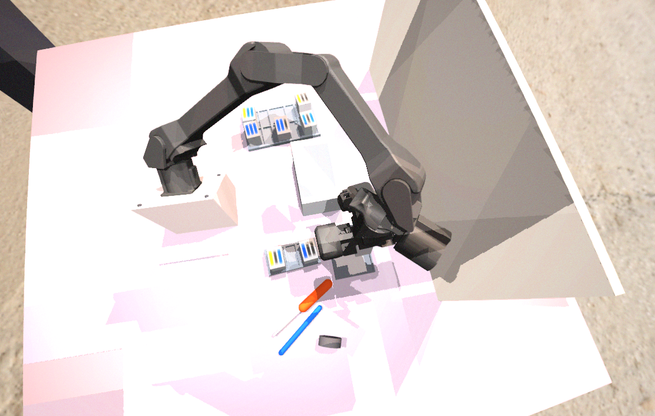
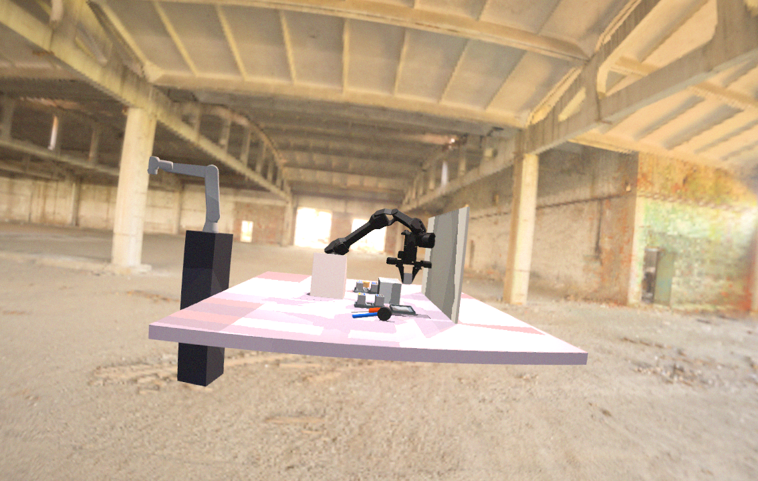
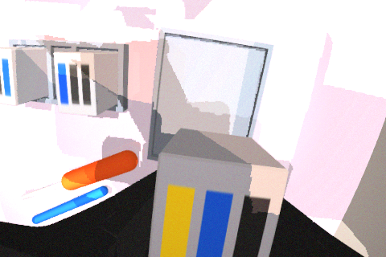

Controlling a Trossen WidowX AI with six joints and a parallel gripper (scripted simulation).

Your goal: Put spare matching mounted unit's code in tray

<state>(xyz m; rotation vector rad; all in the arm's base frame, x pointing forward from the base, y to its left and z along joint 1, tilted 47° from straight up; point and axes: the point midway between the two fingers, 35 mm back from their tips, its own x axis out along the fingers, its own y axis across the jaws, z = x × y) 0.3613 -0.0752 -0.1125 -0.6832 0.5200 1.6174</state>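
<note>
My gripper tip is now 12 cm above the clear tray and 1 cm past it. From my gripper tip the other things lie so: dark puck 20 cm to the right, 10 cm below, 8 cm behind; mounted unit 19 cm to the left, 8 cm behind, 7 cm below; holder 15 cm behind, 11 cm below.
</note>
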